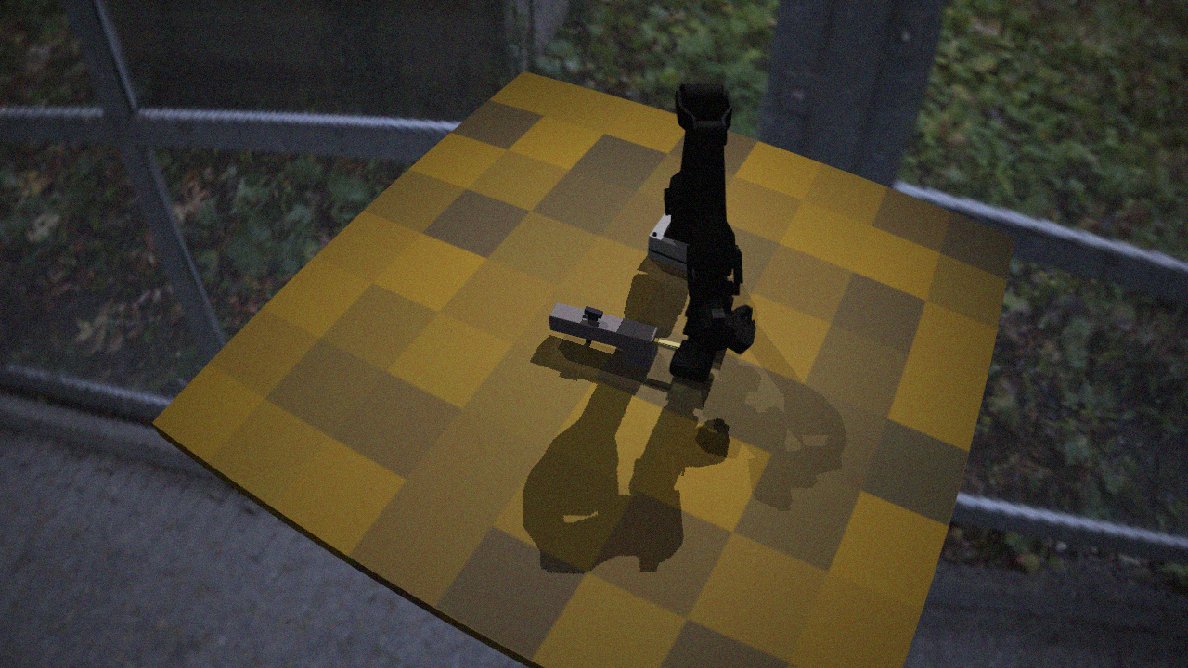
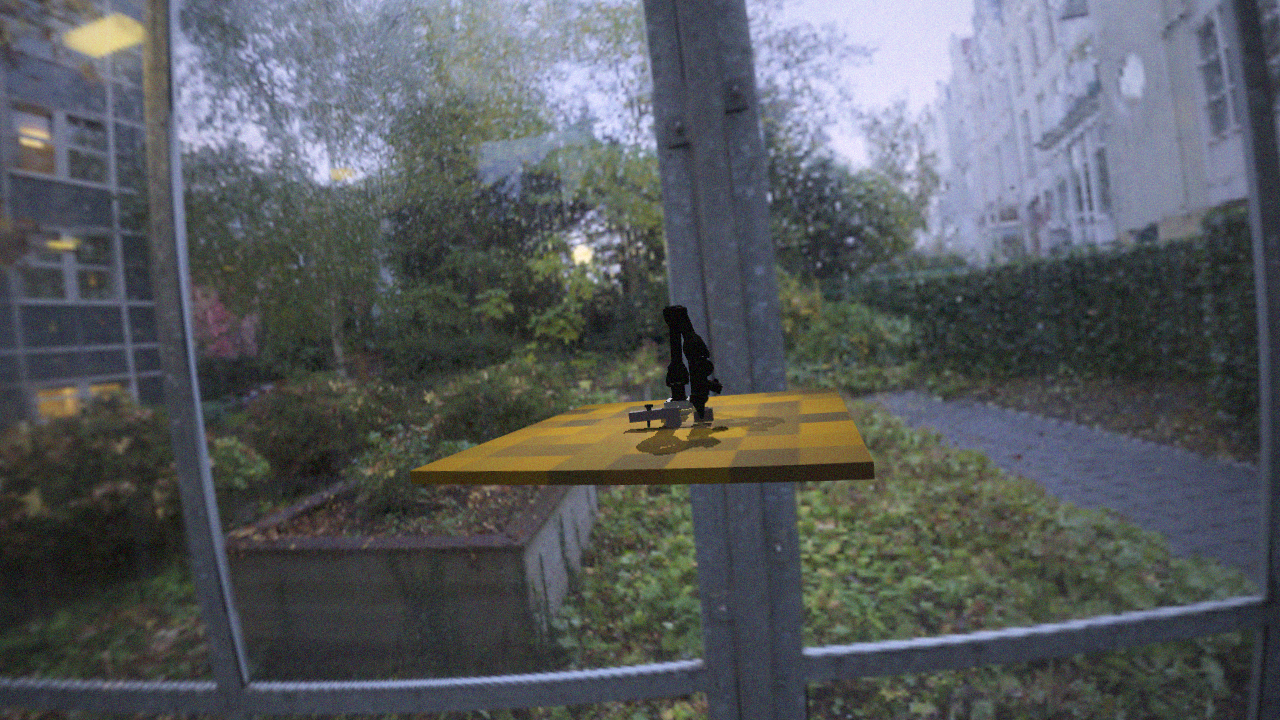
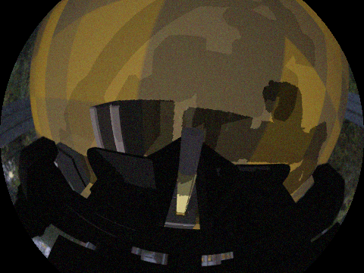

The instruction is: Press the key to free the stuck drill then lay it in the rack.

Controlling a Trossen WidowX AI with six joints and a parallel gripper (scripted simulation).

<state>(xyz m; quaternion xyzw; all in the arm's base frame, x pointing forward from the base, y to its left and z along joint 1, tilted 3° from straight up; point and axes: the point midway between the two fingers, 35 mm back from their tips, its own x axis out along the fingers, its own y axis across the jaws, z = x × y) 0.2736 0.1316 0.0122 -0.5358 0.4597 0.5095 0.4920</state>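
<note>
The drill is 40 mm to the right of my gripper tip and 30 mm above it. Also, from my gripper tip: grey block (160 mm to the right, 20 mm ahead, 20 mm above); dark t-shaped key (190 mm to the right, 30 mm above, 20 mm ahead); grey rack (70 mm behind, 10 mm to the right).
</note>
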